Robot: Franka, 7 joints.
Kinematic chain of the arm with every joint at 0, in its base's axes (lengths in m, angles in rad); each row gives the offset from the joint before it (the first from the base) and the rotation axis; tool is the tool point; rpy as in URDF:
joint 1: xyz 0 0 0.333 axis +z
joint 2: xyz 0 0 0 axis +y
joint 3: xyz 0 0 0.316 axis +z
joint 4: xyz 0.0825 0 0 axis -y
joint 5: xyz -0.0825 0 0.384 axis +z
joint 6: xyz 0 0 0 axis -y
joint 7: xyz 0.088 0 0 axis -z
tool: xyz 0 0 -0.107 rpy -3.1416 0 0
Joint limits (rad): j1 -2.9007..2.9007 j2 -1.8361..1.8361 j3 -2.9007..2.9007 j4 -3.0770..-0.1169 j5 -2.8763..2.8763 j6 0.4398..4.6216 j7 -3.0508..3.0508
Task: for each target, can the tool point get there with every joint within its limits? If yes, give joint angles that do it. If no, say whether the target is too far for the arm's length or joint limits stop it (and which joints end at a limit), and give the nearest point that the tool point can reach.
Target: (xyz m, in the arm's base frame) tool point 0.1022 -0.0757 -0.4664
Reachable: no: joint limits stop it (at a limit: joint 2) | nearest point 0.1260 -0.0933 -0.3455 | short by 0.124 m
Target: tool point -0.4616 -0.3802 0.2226
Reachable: yes | joints 1.2911 -1.0295 2.0872 -1.5860 -1.7676 4.0288 -2.1992
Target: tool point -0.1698 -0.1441 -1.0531
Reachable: no: too far | nearest point -0.1960 -0.1663 -0.3601 | short by 0.694 m
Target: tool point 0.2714 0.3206 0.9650
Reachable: yes | joints 0.7226 0.0135 0.4390 -0.8679 1.8883 3.5618 0.6919
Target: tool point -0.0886 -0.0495 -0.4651
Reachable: no: joint limits stop it (at a limit: joint 2) | nearest point -0.1198 -0.0669 -0.3403 | short by 0.130 m
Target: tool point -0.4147 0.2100 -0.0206
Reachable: yes | joints 1.6873 1.4435 1.0072 -1.9533 1.6826 3.4692 -0.5921
